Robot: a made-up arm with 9 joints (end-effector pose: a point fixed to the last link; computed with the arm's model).
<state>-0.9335 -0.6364 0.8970 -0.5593 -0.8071 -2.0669 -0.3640 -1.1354 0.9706</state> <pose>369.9 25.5 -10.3 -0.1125 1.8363 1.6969</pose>
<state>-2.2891 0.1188 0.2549 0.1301 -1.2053 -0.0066 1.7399 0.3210 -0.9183</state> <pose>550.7 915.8 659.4 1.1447 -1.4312 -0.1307</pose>
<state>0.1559 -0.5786 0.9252 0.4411 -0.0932 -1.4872 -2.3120 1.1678 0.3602</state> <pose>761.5 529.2 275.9 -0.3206 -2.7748 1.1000</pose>
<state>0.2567 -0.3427 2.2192 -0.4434 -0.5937 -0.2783 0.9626 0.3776 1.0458</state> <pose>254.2 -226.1 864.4 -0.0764 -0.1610 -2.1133</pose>
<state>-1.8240 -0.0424 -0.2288 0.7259 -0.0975 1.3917 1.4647 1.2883 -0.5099</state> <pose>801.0 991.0 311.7 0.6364 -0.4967 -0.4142</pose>
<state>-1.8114 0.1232 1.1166 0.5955 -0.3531 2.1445 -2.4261 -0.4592 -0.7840</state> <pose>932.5 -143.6 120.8 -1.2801 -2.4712 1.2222</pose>
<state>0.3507 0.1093 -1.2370 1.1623 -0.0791 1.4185 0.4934 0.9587 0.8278</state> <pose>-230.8 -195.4 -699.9 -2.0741 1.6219 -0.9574</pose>
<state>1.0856 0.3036 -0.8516 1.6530 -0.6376 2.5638 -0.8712 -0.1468 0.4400</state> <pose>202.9 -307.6 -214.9 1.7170 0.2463 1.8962</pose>
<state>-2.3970 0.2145 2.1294 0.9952 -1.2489 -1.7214 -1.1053 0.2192 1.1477</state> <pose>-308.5 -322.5 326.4 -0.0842 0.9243 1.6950</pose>
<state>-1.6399 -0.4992 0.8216 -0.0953 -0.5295 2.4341 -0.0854 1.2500 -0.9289</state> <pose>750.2 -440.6 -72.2 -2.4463 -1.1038 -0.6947</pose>
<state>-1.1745 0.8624 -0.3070 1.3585 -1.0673 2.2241 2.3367 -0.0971 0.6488</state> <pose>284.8 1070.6 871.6 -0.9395 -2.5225 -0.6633</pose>
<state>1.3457 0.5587 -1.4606 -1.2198 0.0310 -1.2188 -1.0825 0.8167 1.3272</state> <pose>-197.4 -588.1 513.9 0.3844 0.6083 2.2701</pose>
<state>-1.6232 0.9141 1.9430 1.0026 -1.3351 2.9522 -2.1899 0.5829 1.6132</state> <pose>-273.3 -656.6 214.2 -2.4023 1.1193 -0.6891</pose>
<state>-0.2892 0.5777 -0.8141 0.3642 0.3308 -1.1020 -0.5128 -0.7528 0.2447</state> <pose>-126.0 527.8 -271.2 -1.2487 2.0322 1.6352</pose>
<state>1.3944 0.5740 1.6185 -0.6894 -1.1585 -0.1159 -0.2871 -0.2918 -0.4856</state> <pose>339.7 150.3 389.1 2.1884 0.0565 1.9374</pose>
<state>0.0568 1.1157 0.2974 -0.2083 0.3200 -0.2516 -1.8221 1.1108 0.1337</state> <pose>511.1 788.0 -474.4 -0.2337 1.2859 -1.9547</pose>
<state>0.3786 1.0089 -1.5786 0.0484 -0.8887 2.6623 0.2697 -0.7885 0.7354</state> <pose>-171.8 55.1 -360.3 -0.7728 -2.9419 -0.0024</pose>
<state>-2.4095 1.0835 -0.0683 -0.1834 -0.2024 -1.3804 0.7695 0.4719 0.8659</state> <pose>38.6 346.3 1135.0 0.8484 -0.0190 1.3583</pose>
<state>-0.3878 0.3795 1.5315 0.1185 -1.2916 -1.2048 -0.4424 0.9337 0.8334</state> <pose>533.3 727.3 241.5 0.1506 2.0342 -0.4151</pose>
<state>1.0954 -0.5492 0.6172 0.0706 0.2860 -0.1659 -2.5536 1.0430 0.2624</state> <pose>982.3 -178.1 265.6 -2.1055 -0.7255 1.9796</pose>
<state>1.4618 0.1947 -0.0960 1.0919 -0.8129 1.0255 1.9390 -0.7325 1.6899</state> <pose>842.3 -402.6 -274.6 2.2988 0.8770 0.3166</pose>
